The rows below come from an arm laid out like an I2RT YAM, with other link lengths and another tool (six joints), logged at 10 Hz.
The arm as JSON. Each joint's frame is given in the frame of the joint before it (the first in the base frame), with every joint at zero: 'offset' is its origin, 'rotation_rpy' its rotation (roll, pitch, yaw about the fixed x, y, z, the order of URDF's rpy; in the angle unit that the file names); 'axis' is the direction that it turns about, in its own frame. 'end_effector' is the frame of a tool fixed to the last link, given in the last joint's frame.
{
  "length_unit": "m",
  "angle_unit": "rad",
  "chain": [
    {
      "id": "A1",
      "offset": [
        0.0,
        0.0,
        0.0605
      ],
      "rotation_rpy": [
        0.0,
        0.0,
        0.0
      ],
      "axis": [
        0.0,
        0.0,
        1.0
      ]
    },
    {
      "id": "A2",
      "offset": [
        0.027,
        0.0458,
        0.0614
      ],
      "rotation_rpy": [
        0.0,
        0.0,
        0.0
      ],
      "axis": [
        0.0,
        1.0,
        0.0
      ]
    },
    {
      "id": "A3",
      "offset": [
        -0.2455,
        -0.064,
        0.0
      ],
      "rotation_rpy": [
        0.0,
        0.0,
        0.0
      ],
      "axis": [
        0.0,
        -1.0,
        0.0
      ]
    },
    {
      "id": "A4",
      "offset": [
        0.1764,
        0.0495,
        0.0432
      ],
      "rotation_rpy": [
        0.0,
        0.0,
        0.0
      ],
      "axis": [
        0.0,
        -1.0,
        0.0
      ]
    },
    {
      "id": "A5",
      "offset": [
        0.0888,
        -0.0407,
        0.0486
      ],
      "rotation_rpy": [
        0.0,
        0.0,
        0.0
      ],
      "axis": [
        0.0,
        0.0,
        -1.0
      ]
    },
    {
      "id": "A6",
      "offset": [
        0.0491,
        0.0,
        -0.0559
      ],
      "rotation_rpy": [
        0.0,
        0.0,
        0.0
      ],
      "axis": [
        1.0,
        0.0,
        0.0
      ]
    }
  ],
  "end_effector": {
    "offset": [
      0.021,
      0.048,
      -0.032
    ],
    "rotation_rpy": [
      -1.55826,
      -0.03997,
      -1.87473
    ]
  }
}
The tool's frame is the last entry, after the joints.
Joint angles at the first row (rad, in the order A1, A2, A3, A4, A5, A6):
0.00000 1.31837 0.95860 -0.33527 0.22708 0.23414
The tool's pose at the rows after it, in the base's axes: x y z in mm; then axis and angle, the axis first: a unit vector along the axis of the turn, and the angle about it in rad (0 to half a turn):
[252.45 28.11 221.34 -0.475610 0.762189 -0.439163 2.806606]
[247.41 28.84 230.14 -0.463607 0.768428 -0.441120 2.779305]
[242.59 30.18 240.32 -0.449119 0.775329 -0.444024 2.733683]
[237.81 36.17 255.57 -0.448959 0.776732 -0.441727 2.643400]
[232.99 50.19 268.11 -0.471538 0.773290 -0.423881 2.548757]
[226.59 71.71 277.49 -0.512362 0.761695 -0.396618 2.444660]
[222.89 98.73 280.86 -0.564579 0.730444 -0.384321 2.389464]
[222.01 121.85 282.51 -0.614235 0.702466 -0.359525 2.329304]
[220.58 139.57 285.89 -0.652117 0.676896 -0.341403 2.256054]
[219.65 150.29 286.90 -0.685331 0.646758 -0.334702 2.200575]
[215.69 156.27 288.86 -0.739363 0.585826 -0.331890 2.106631]
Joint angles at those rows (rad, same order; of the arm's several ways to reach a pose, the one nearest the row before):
-0.00001 1.26483 0.96564 -0.34981 0.21966 0.23276
0.00076 1.22505 0.96908 -0.36741 0.21857 0.25656
0.00154 1.18000 0.96573 -0.36767 0.21048 0.28536
0.00817 1.13626 0.97229 -0.35404 0.15898 0.30674
0.04404 1.11676 0.98886 -0.34981 0.08965 0.33025
0.11344 1.10871 0.99512 -0.32840 0.01560 0.35274
0.22791 1.13460 1.01856 -0.31302 0.00923 0.33595
0.30672 1.18137 1.03848 -0.27684 -0.04093 0.32526
0.36088 1.21346 1.04356 -0.21564 -0.09706 0.31560
0.38973 1.23929 1.04462 -0.16168 -0.15173 0.28174
0.39510 1.25813 1.03854 -0.08540 -0.27933 0.19778

